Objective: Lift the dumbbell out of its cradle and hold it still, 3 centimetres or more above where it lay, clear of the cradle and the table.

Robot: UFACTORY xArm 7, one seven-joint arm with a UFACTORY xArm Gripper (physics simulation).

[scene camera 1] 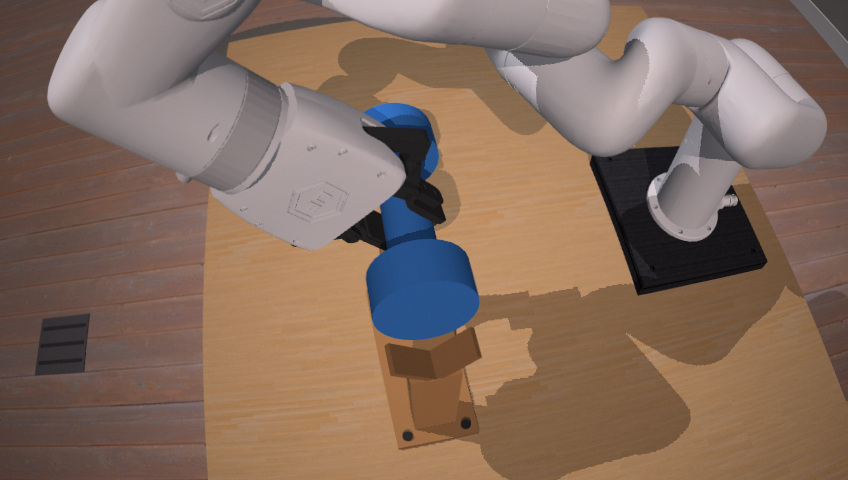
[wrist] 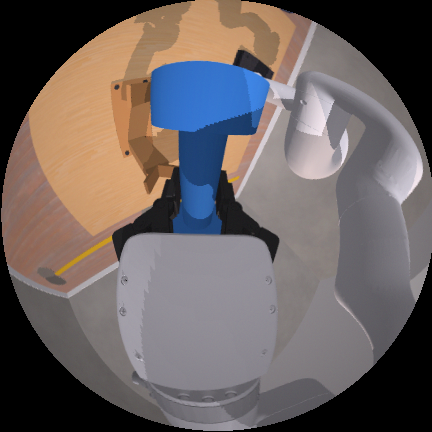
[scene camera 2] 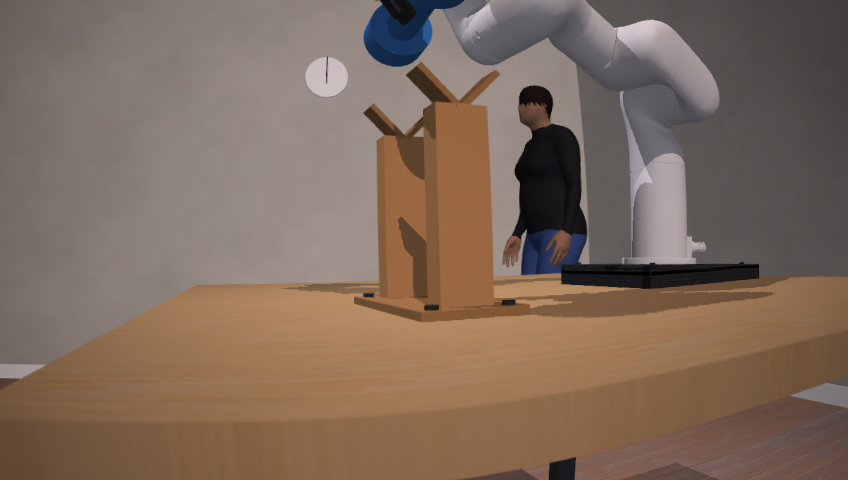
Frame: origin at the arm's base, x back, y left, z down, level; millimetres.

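Seen in the pictures: gripper, fingertip midpoint: (scene camera 1: 416, 223) (wrist: 199, 178) (scene camera 2: 425, 10); arm's base, link origin: (scene camera 1: 681, 207) (scene camera 2: 659, 264).
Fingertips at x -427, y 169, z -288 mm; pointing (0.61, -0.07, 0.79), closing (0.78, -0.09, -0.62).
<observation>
Pixels of each thing's top centre, then the offset from my fingertips to it. Level surfaces: height alone.
- blue dumbbell, top centre: (scene camera 1: 402, 175) (wrist: 231, 214) dy -5, dx -8, dz -56 mm
- wooden cradle, top centre: (scene camera 1: 415, 277) (scene camera 2: 424, 90) (wrist: 161, 142) dy -4, dx -3, dz +94 mm
- table, surface height: dz +315 mm
The blue dumbbell (scene camera 1: 422, 291) (scene camera 2: 395, 41) (wrist: 205, 95) hangs in the air above the wooden cradle (scene camera 1: 434, 404) (scene camera 2: 461, 202) (wrist: 120, 120). In scene view 2 both V-shaped rests are empty, with a gap between them and the dumbbell; its nearer head is mostly cut off by the top edge. My gripper (scene camera 1: 408, 223) (wrist: 199, 178) is shut on the dumbbell's handle between its two heads, with a black finger on each side. The gripper's body hides part of the handle and far head in scene view 1. The cradle stands upright on the table (scene camera 1: 285, 356) (scene camera 2: 238, 362).
The arm's black base plate (scene camera 1: 621, 196) (scene camera 2: 606, 276) stands on the table, to the right of the cradle in both scene views. The arm's links arch over the table. A person (scene camera 2: 550, 178) in a black top stands behind the table. A round clock (scene camera 2: 318, 77) hangs on the wall.
</observation>
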